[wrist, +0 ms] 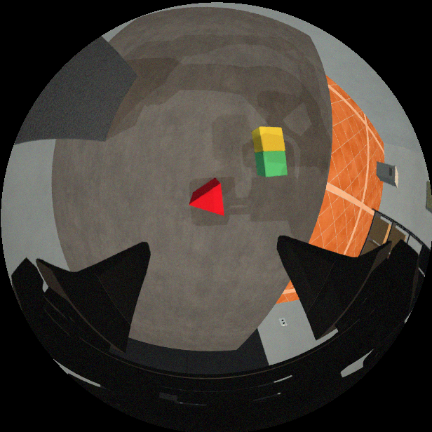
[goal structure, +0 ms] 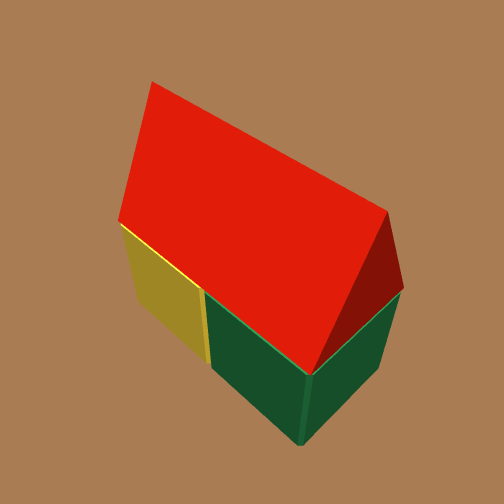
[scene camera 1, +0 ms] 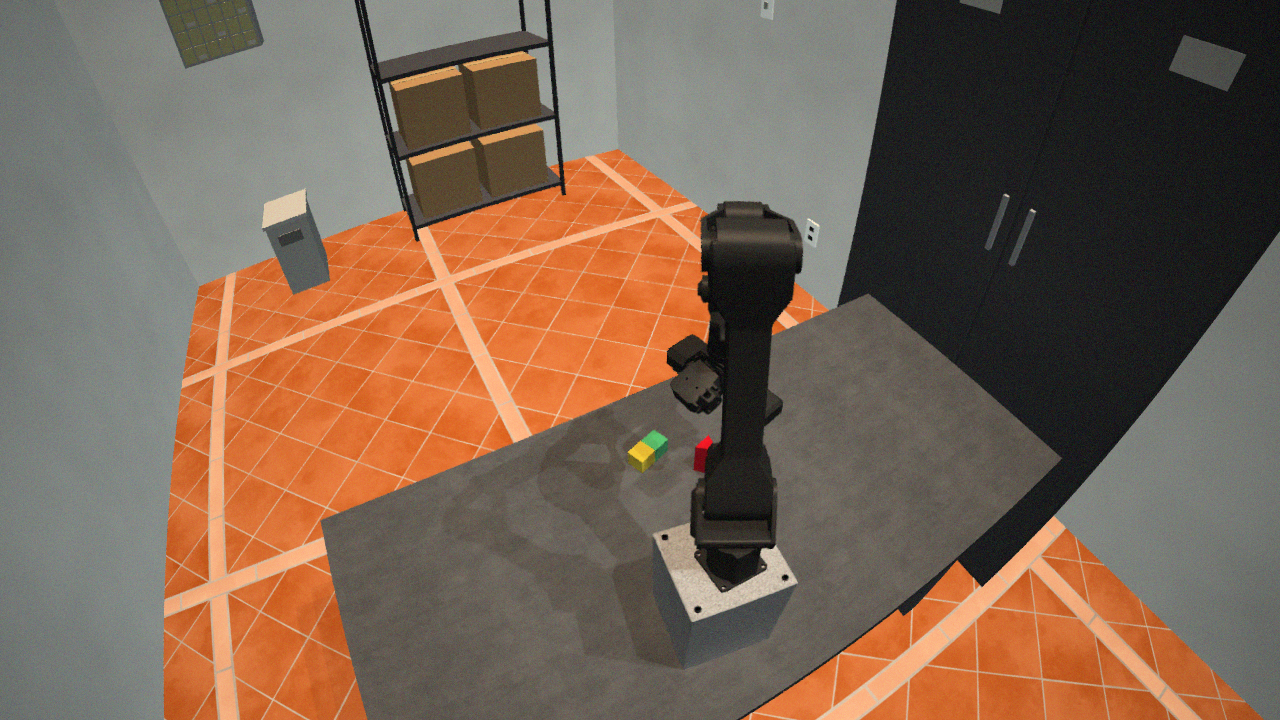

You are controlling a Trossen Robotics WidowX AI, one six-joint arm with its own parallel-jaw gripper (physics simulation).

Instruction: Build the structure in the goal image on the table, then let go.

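Frame: origin at the arm's base, x left, y back, z up, level; metres.
Seen in the pictures: gripper, fingertip midpoint: (scene camera 1: pixel 717 416); arm's base, origin of the base link: (scene camera 1: pixel 730 561).
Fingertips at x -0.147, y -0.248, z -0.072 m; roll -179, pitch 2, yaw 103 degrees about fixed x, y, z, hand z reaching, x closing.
Offsets run from my fingertips to a thing's middle. Level surfaces: height alone.
A yellow block @(dx +0.104, dy -0.061, dz -0.108 m) (scene camera 1: pixel 640 456) (wrist: pixel 271 140) and a green block @(dx +0.073, dy -0.072, dz -0.108 m) (scene camera 1: pixel 657 443) (wrist: pixel 272 164) lie side by side, touching, on the grey table @(dz -0.124 m) (scene camera 1: pixel 895 429) (wrist: pixel 175 300). A red triangular block @(dx +0.014, dy +0.006, dz -0.091 m) (scene camera 1: pixel 702 454) (wrist: pixel 212 200) stands upright apart from them, its triangular end facing up; the arm partly hides it in the scene view. My gripper (wrist: pixel 213 246) is open and empty. It is above the table, with the red block beyond and between its fingertips in the wrist view. In the scene view the arm hides part of the gripper.
The arm's base stands on a grey pedestal (scene camera 1: pixel 725 637) at the table's near side. Beyond the table are a shelf rack (scene camera 1: pixel 460 55) with brown boxes, a grey bin (scene camera 1: pixel 306 255) and a black cabinet (scene camera 1: pixel 948 179). The table's far edge is close behind the blocks.
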